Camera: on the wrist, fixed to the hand. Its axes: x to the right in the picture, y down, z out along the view.
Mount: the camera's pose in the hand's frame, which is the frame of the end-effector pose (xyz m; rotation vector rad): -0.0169 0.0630 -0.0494 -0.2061 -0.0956 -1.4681
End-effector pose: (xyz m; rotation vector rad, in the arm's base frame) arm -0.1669 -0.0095 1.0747 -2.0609 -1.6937 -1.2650
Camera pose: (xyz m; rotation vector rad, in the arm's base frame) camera -0.1355 -0.0729 1.1158 0.4172 2.2481 1.0607
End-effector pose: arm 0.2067 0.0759 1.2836 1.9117 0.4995 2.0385
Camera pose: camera 0.1597 0.0098 1.2941 0.8859 1.1332 0.9281
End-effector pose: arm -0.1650 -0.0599 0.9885 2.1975 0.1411 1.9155
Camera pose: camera -0.2208 -0.1196 0.9928 1.2499 1.0927 0.8798
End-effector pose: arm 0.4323 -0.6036 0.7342 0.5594 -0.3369 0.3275
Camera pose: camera 0.4035 -0.5289 0.7171 0.4928 0.0124 -1.1391
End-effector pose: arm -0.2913 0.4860 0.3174 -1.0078 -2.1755 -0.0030
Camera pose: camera -0.2120 0.5043 0.3255 0.6800 -2.5250 -0.8586
